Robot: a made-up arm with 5 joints.
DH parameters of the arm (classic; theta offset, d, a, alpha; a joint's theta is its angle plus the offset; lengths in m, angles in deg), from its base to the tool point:
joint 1: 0 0.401 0 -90
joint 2: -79.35 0 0.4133 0
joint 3: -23.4 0 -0.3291 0
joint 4: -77.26 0 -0.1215 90
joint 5: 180 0.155 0 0
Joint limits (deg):
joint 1: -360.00..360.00
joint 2: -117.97..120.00
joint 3: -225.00..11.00
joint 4: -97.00..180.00
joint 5: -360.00..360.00
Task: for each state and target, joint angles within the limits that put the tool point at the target. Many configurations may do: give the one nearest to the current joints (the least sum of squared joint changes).
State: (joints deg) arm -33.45 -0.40 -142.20 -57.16 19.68
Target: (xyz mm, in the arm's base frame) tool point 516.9 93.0 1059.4
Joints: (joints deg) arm 10.20 26.92 -128.52 -48.07 19.68
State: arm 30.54 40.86 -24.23 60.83 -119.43
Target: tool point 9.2 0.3 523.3
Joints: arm 1.87 67.35 11.00 110.79 -119.43
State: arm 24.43 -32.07 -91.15 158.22 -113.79
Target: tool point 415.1 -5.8 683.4
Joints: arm -0.80 6.19 -97.94 136.62 -113.79
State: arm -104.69 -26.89 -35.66 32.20 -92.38
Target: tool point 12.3 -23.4 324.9
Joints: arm -62.27 -22.10 6.62 67.44 -92.38
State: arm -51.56 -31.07 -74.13 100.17 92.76
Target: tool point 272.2 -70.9 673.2
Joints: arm -14.60 -26.51 -60.99 104.67 92.76
